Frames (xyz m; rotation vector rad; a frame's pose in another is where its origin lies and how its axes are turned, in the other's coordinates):
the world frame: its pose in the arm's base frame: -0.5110 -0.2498 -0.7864 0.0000 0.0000 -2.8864
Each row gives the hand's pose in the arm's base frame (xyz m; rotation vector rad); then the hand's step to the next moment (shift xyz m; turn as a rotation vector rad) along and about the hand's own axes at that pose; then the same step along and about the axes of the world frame.
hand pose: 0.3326 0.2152 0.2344 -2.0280 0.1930 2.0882
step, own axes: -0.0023 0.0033 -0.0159 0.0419 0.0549 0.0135
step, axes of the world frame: -0.0123 0.0107 0.0015 0.0386 0.0383 -0.0446
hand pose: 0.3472 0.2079 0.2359 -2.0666 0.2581 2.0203
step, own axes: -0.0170 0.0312 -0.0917 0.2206 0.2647 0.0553
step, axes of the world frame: -0.0612 0.0751 0.0169 0.1770 0.1894 -0.2337
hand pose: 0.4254 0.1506 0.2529 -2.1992 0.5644 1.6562
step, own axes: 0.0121 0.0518 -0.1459 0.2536 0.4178 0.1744
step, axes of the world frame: -0.0659 0.1381 0.0265 0.3586 0.2234 -0.3013
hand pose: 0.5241 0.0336 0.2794 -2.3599 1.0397 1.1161
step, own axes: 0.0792 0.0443 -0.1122 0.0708 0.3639 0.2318
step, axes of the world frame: -0.0257 0.1416 0.0113 0.3859 0.0555 -0.1980
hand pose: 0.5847 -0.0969 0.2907 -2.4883 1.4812 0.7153
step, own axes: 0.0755 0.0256 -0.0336 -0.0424 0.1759 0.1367
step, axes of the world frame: 0.0034 0.0864 -0.0039 0.2060 -0.0498 -0.0807
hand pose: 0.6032 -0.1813 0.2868 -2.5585 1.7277 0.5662
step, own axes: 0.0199 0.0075 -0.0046 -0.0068 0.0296 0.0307
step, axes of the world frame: 0.0044 0.0213 -0.0001 0.0364 -0.0101 -0.0209
